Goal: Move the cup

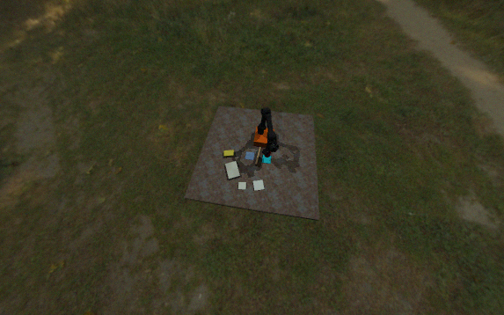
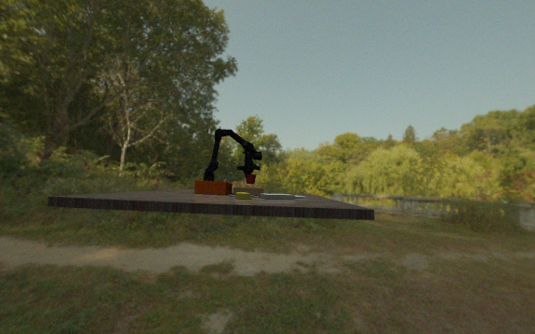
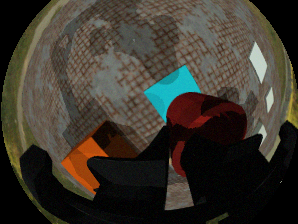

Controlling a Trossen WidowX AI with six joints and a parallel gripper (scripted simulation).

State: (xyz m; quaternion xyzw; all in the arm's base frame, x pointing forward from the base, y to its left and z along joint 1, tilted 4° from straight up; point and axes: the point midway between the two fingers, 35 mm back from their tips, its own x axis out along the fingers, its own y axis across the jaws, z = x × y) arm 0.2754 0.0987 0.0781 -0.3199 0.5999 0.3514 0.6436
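The cyan pad is 3 cm ahead of my gripper tip, 2 cm to the right of it and 12 cm below it. Round my gripper tip: light blue pad 20 cm to the right, 12 cm below; wooden stick 1 cm ahead, 11 cm to the right, 10 cm below; red cup 3 cm ahead, 2 cm to the right.
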